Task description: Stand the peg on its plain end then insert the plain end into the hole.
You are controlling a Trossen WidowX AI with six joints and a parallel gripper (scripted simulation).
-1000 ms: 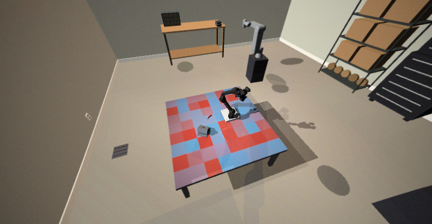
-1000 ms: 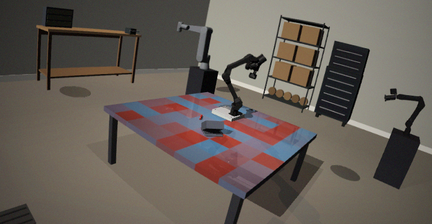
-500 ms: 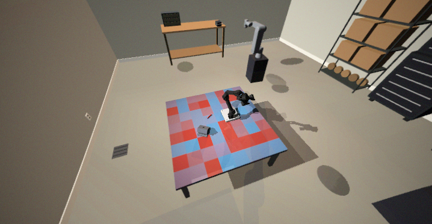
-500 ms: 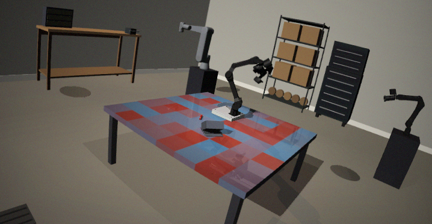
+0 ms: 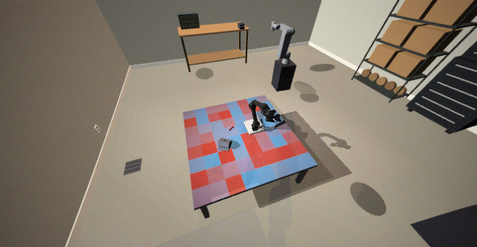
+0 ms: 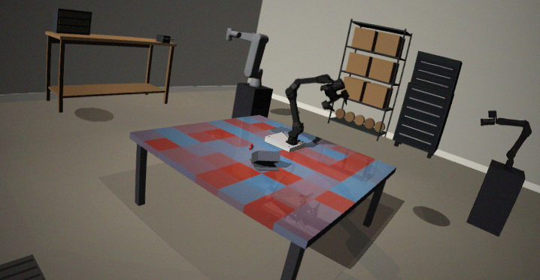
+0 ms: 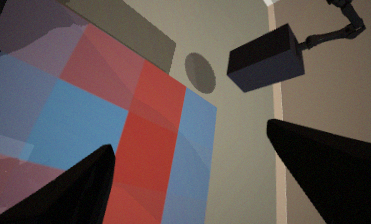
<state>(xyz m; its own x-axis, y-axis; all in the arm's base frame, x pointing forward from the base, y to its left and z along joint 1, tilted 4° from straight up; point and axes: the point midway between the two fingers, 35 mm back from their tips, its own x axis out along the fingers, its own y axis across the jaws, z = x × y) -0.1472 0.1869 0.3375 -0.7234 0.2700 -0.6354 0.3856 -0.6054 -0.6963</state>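
The red peg is 47 cm ahead of my gripper tip, 33 cm below it and 31 cm to the right of it. Round my gripper tip: grey sloped panel (58 cm ahead, 29 cm below, 8 cm to the right).
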